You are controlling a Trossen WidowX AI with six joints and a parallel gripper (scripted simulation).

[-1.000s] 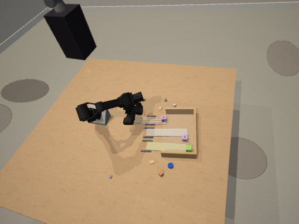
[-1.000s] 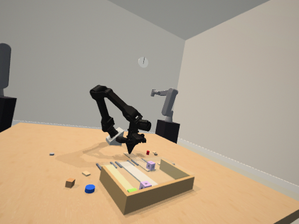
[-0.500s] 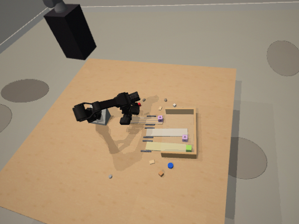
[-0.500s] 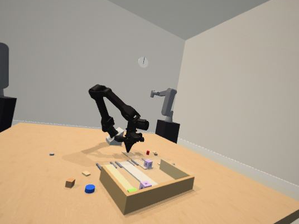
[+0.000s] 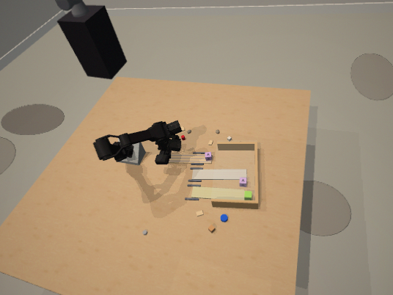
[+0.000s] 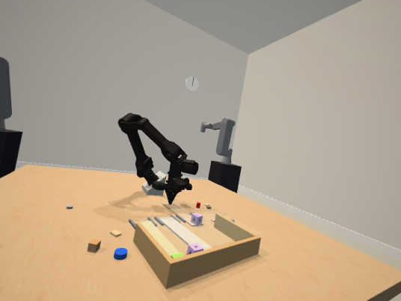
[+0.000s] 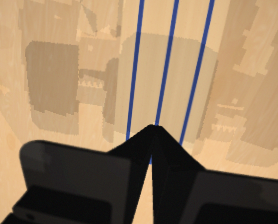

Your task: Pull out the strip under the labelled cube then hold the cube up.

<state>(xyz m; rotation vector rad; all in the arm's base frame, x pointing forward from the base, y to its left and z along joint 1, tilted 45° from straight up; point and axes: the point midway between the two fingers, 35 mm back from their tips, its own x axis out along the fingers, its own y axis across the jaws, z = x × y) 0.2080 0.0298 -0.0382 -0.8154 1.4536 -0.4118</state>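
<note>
Now: the blue-lined strip 90 mm ahead of my gripper tip and 20 mm to the left of it. The rest, counted from my gripper tip: red piece 20 mm ahead, 140 mm to the left, 10 mm above; grey piece 60 mm ahead, 390 mm to the right; white piece 260 mm ahead, 190 mm to the left.
</note>
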